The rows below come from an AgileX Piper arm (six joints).
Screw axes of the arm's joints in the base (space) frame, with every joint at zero. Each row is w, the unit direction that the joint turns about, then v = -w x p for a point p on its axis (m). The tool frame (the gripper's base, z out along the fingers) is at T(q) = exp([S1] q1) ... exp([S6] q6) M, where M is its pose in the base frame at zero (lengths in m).
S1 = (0, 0, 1, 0, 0, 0)
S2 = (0, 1, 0, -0.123, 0, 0)
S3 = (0, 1, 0, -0.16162, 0, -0.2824)
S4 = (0.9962, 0, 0.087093, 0, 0.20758, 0)
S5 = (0, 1, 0, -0.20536, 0, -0.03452)
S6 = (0.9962, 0, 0.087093, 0, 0.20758, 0)
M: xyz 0.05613 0 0.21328 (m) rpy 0 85.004 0 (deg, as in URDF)
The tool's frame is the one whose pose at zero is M.
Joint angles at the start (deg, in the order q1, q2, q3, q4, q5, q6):
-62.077, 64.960, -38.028, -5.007, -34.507, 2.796
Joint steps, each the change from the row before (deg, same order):
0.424, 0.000, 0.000, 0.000, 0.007, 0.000
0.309, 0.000, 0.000, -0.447, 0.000, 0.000
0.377, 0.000, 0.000, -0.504, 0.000, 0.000
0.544, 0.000, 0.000, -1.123, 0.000, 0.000
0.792, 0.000, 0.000, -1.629, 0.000, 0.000
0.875, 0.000, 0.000, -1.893, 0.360, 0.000
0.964, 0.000, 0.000, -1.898, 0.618, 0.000
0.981, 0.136, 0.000, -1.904, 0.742, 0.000
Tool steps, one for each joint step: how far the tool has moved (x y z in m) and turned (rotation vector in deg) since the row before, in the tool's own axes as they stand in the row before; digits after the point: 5 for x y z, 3 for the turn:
-0.00004, 0.00181, 0.00005, -0.413, -0.007, 0.091
-0.00002, 0.00172, 0.00004, -0.554, 0.001, -0.302
-0.00003, 0.00206, 0.00005, -0.653, -0.003, -0.334
-0.00004, 0.00333, 0.00006, -1.166, 0.000, -0.809
-0.00012, 0.00484, 0.00010, -1.693, -0.018, -1.174
0.00035, 0.00538, 0.00014, -1.899, 0.317, -1.382
0.00061, 0.00571, 0.00019, -1.961, 0.535, -1.388
0.00134, 0.00578, 0.00063, -1.975, 0.760, -1.401

